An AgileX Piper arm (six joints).
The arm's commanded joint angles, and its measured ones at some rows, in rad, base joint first. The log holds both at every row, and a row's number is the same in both.
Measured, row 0:
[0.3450 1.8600 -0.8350 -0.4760 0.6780 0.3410]
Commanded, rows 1 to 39:
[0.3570 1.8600 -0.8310 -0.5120 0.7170 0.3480]
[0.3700 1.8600 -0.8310 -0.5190 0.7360 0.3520]
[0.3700 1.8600 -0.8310 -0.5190 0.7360 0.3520]
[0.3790 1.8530 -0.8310 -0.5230 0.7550 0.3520]
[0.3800 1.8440 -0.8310 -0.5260 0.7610 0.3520]
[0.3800 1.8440 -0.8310 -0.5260 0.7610 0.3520]
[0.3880 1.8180 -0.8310 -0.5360 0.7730 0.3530]
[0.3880 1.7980 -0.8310 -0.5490 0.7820 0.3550]
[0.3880 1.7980 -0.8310 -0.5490 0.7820 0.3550]
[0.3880 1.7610 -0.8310 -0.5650 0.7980 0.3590]
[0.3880 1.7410 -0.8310 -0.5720 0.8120 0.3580]
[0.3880 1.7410 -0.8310 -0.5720 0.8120 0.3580]
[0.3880 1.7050 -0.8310 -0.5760 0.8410 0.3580]
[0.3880 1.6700 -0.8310 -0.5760 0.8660 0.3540]
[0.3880 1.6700 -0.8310 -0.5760 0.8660 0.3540]
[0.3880 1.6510 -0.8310 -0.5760 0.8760 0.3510]
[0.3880 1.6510 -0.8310 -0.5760 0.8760 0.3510]
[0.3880 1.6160 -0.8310 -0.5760 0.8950 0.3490]
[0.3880 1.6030 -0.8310 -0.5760 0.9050 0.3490]
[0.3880 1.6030 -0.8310 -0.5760 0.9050 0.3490]
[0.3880 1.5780 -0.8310 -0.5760 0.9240 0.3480]
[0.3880 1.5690 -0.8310 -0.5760 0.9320 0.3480]
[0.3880 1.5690 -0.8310 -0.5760 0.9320 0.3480]
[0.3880 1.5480 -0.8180 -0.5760 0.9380 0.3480]
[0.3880 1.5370 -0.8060 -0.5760 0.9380 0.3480]
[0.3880 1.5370 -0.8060 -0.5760 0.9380 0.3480]
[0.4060 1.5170 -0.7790 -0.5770 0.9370 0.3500]
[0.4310 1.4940 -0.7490 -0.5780 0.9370 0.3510]
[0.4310 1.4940 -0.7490 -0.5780 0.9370 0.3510]
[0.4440 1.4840 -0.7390 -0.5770 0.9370 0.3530]
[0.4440 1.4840 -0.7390 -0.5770 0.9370 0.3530]
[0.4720 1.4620 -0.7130 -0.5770 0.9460 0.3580]
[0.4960 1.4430 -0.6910 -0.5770 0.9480 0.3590]
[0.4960 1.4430 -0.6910 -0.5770 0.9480 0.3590]
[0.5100 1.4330 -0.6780 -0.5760 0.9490 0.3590]
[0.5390 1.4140 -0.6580 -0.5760 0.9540 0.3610]
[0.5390 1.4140 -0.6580 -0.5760 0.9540 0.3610]
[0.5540 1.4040 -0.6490 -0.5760 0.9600 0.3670]
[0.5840 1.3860 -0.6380 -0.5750 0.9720 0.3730]
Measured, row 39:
[0.5480 1.4160 -0.6540 -0.5210 0.9230 0.3530]
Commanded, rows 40 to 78:
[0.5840 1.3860 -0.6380 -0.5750 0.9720 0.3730]
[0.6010 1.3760 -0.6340 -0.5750 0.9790 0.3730]
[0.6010 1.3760 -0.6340 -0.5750 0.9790 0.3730]
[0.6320 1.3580 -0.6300 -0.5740 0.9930 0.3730]
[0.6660 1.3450 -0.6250 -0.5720 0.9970 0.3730]
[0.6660 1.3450 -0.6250 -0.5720 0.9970 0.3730]
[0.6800 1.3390 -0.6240 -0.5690 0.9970 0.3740]
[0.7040 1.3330 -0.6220 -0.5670 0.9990 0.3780]
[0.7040 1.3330 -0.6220 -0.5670 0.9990 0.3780]
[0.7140 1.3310 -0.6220 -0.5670 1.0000 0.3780]
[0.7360 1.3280 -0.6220 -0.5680 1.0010 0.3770]
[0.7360 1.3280 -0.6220 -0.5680 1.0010 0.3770]
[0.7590 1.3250 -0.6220 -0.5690 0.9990 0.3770]
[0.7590 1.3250 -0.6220 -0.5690 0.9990 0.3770]
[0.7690 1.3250 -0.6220 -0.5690 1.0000 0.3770]
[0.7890 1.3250 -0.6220 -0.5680 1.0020 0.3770]
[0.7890 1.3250 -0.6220 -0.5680 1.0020 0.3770]
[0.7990 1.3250 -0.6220 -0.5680 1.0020 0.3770]
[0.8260 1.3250 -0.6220 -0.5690 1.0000 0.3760]
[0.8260 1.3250 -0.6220 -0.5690 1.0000 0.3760]
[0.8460 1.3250 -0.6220 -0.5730 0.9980 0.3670]
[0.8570 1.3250 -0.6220 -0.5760 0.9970 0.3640]
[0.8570 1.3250 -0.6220 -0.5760 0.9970 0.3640]
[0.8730 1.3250 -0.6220 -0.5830 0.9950 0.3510]
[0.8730 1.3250 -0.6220 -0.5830 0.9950 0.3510]
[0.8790 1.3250 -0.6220 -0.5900 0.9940 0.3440]
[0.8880 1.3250 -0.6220 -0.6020 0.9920 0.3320]
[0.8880 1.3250 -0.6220 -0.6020 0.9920 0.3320]
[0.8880 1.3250 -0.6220 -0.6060 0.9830 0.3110]
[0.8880 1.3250 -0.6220 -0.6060 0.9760 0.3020]
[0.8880 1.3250 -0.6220 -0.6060 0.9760 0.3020]
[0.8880 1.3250 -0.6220 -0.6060 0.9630 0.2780]
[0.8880 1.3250 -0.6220 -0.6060 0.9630 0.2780]
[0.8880 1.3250 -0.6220 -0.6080 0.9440 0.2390]
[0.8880 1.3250 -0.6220 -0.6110 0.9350 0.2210]
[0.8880 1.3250 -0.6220 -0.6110 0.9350 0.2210]
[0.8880 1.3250 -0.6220 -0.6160 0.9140 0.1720]
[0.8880 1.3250 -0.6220 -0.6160 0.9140 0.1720]
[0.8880 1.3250 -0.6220 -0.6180 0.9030 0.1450]
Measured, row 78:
[0.8860 1.3310 -0.6240 -0.5480 0.9090 0.1970]
